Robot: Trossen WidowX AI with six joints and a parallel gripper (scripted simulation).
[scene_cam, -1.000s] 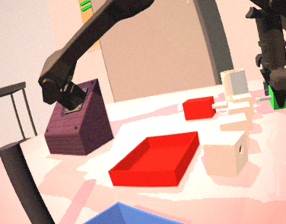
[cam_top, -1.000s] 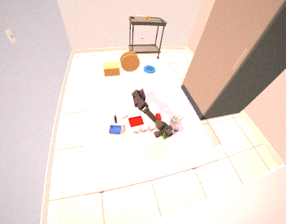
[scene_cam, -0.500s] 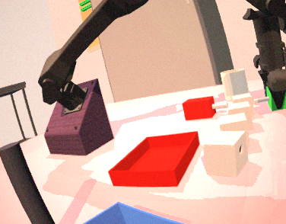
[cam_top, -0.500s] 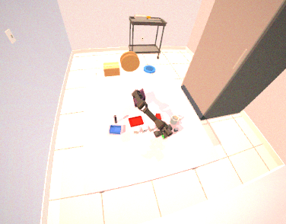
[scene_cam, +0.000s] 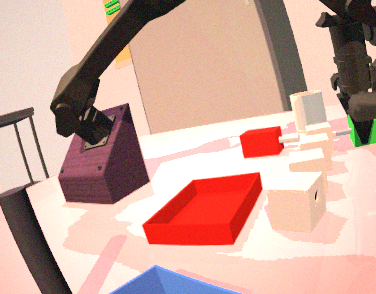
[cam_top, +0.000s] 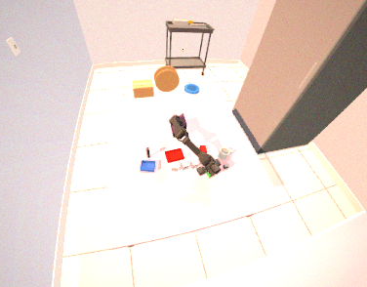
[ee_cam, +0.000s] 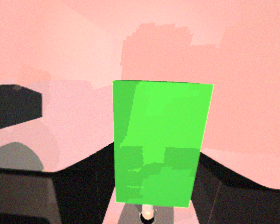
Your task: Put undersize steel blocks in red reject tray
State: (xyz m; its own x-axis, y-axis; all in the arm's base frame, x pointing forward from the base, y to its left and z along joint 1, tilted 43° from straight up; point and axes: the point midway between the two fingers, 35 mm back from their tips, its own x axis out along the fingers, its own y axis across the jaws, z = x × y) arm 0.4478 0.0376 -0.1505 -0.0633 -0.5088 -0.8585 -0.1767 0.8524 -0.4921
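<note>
The red gauge lies 170 mm behind my gripper tip, 20 mm to the left of it and 10 mm above it. Also, from my gripper tip: red reject tray: 240 mm to the right, 200 mm behind; green GO gauge: 20 mm above, 10 mm to the right, 10 mm behind; blue tray: 470 mm to the right, 130 mm behind.
</note>
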